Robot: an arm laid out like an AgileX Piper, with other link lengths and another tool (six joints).
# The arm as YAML. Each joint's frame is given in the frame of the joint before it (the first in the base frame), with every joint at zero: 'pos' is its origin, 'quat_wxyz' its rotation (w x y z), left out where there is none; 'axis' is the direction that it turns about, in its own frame. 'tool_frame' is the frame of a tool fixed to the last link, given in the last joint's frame.
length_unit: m
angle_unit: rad
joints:
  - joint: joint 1
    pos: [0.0, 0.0, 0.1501]
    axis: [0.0, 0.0, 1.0]
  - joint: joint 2
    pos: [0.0, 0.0, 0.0]
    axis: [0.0, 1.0, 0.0]
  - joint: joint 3
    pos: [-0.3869, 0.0, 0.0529]
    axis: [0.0, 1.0, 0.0]
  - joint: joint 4
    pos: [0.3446, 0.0, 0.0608]
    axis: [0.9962, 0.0, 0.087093]
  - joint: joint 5
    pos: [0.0, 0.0, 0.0]
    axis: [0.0, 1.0, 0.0]
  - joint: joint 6
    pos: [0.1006, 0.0, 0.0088]
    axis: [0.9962, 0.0, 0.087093]
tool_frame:
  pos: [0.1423, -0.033, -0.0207]
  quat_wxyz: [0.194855, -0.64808, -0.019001, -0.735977]
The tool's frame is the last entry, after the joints.
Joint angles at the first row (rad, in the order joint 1, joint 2, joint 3, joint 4, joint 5, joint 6):
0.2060, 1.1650, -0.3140, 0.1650, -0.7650, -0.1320
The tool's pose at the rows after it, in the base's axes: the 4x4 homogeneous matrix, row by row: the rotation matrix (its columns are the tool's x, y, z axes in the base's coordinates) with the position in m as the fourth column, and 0 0 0 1 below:
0.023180 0.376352 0.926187 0.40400; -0.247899 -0.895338 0.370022 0.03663; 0.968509 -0.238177 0.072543 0.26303; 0 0 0 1
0.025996 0.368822 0.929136 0.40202; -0.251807 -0.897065 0.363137 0.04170; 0.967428 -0.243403 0.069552 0.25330; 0 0 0 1
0.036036 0.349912 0.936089 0.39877; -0.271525 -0.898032 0.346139 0.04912; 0.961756 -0.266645 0.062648 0.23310; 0 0 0 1
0.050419 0.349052 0.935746 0.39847; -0.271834 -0.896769 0.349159 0.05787; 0.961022 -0.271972 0.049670 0.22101; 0 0 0 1
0.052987 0.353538 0.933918 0.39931; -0.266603 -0.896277 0.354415 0.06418; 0.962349 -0.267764 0.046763 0.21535; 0 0 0 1
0.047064 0.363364 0.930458 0.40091; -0.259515 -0.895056 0.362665 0.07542; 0.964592 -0.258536 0.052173 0.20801; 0 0 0 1
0.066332 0.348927 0.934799 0.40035; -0.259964 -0.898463 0.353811 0.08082; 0.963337 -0.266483 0.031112 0.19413; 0 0 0 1
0.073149 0.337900 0.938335 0.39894; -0.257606 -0.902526 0.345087 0.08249; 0.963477 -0.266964 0.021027 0.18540; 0 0 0 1
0.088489 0.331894 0.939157 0.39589; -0.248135 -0.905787 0.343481 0.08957; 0.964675 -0.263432 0.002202 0.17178; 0 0 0 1
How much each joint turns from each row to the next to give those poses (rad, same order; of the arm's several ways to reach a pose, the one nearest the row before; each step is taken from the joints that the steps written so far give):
0.0800, 0.0310, 0.0250, 0.0950, -0.0720, -0.0580
0.0410, 0.0280, 0.0150, 0.0530, -0.0460, -0.0210
0.0650, 0.0610, 0.0250, 0.0810, -0.0850, -0.0030
0.0420, 0.0430, 0.0060, 0.0360, -0.0400, -0.0010
0.0250, 0.0300, 0.0010, 0.0150, -0.0310, -0.0010
0.0440, 0.0530, 0.0000, 0.0250, -0.0630, 0.0020
0.0350, 0.0460, 0.0000, 0.0430, -0.0280, 0.0040
0.0210, 0.0310, 0.0040, 0.0270, -0.0270, 0.0040
0.0420, 0.0490, 0.0040, 0.0390, -0.0370, 0.0050

